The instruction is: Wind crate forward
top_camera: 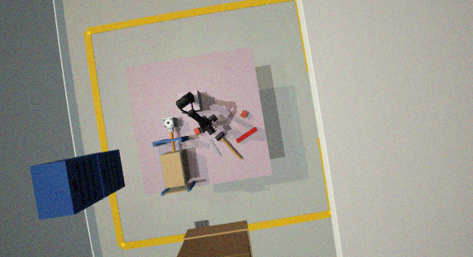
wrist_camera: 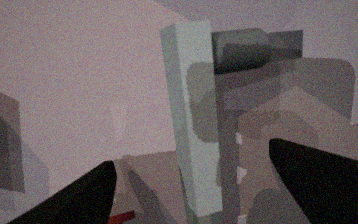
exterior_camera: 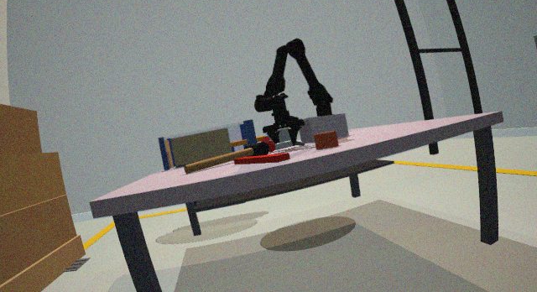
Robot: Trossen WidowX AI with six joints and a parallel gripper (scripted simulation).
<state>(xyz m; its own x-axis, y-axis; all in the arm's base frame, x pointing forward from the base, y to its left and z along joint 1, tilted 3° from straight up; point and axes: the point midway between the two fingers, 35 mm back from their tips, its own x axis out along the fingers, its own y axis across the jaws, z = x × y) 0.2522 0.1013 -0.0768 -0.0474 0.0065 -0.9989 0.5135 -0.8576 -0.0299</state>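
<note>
Right now my gripper tip is 10 mm below the winch handle and 10 mm short of it. Also, from my gripper tip: thin grey tool 240 mm ahead, 10 mm to the right, 10 mm below; red bar 320 mm to the left, 200 mm ahead; red knob 60 mm ahead, 20 mm above, 10 mm to the right.
</note>
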